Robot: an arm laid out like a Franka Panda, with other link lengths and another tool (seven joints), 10 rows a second.
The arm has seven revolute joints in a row. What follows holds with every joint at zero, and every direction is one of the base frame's. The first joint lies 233.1 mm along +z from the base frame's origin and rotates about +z. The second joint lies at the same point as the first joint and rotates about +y. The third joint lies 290.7 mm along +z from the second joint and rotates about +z. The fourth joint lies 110.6 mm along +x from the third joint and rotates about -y. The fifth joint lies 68.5 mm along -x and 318.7 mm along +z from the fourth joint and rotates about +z. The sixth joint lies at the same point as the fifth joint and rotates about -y. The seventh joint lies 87.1 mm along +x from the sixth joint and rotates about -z. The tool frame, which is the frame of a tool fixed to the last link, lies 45 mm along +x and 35 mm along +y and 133.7 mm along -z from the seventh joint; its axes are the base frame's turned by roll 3.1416, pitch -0.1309 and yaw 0.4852 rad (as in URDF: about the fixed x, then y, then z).
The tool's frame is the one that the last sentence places.
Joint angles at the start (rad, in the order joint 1, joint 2, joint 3, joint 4, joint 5, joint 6, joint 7): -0.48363 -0.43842 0.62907 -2.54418 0.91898 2.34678 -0.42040
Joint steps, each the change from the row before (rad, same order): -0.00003 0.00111 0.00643 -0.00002 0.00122 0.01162 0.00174; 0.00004 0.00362 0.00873 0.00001 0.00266 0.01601 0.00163; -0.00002 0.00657 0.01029 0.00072 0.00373 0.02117 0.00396; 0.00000 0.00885 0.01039 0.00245 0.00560 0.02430 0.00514; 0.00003 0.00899 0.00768 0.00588 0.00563 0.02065 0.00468; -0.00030 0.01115 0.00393 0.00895 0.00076 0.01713 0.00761; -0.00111 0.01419 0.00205 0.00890 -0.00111 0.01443 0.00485; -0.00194 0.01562 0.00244 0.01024 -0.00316 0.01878 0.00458; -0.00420 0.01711 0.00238 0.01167 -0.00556 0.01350 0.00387; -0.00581 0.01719 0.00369 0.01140 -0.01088 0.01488 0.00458
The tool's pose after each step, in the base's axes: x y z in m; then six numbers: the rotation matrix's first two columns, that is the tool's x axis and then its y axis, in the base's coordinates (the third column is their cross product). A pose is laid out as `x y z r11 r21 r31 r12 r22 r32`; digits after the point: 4 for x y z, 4 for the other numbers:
0.4531 0.1155 0.3279 0.7937 0.2798 0.5401 0.4570 -0.8602 -0.2260
0.4540 0.1174 0.3274 0.7905 0.2804 0.5446 0.4564 -0.8625 -0.2185
0.4558 0.1193 0.3266 0.7876 0.2779 0.5500 0.4530 -0.8662 -0.2109
0.4583 0.1210 0.3262 0.7844 0.2719 0.5575 0.4471 -0.8708 -0.2045
0.4613 0.1224 0.3272 0.7805 0.2646 0.5664 0.4418 -0.8745 -0.2002
0.4651 0.1227 0.3288 0.7780 0.2558 0.5739 0.4350 -0.8783 -0.1982
0.4692 0.1220 0.3292 0.7769 0.2482 0.5787 0.4293 -0.8811 -0.1984
0.4739 0.1208 0.3300 0.7738 0.2414 0.5856 0.4235 -0.8847 -0.1950
0.4788 0.1193 0.3303 0.7723 0.2360 0.5897 0.4191 -0.8870 -0.1939
0.4837 0.1177 0.3302 0.7702 0.2344 0.5931 0.4159 -0.8897 -0.1885

